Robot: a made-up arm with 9 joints. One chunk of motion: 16 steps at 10 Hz.
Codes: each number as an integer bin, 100 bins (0 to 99) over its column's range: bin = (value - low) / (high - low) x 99, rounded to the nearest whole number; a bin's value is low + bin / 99 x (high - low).
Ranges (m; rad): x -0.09..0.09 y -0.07..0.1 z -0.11..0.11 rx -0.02..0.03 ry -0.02..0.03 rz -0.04..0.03
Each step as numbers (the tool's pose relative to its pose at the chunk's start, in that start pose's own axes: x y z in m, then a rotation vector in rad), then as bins.
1 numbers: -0.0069 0.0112 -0.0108 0.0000 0.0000 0.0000
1 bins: 46 47 45 40 40 57
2 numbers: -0.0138 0.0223 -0.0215 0.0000 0.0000 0.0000
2 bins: 42 54 40 40 40 57
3 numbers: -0.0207 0.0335 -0.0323 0.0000 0.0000 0.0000
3 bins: 38 60 35 40 40 57
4 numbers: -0.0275 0.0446 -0.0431 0.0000 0.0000 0.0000
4 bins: 34 67 30 40 40 57
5 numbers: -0.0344 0.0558 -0.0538 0.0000 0.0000 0.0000
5 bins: 31 73 25 40 40 57
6 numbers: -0.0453 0.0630 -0.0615 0.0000 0.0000 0.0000
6 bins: 25 77 22 40 40 57
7 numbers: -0.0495 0.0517 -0.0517 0.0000 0.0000 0.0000
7 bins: 22 71 26 40 40 57
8 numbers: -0.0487 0.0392 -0.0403 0.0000 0.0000 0.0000
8 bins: 23 64 31 40 40 57
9 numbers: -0.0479 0.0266 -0.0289 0.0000 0.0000 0.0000
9 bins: 23 56 36 40 40 57
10 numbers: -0.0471 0.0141 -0.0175 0.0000 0.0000 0.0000
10 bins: 24 49 42 40 40 57
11 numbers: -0.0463 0.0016 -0.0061 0.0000 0.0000 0.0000
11 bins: 24 42 47 40 40 57
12 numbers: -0.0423 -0.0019 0.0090 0.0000 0.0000 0.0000
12 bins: 26 40 54 40 40 57
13 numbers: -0.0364 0.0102 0.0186 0.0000 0.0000 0.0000
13 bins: 29 47 58 40 40 57
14 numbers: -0.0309 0.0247 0.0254 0.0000 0.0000 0.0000
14 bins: 33 55 61 40 40 57
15 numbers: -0.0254 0.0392 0.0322 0.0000 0.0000 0.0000
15 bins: 36 64 64 40 40 57
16 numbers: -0.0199 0.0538 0.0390 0.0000 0.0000 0.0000
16 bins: 39 72 67 40 40 57
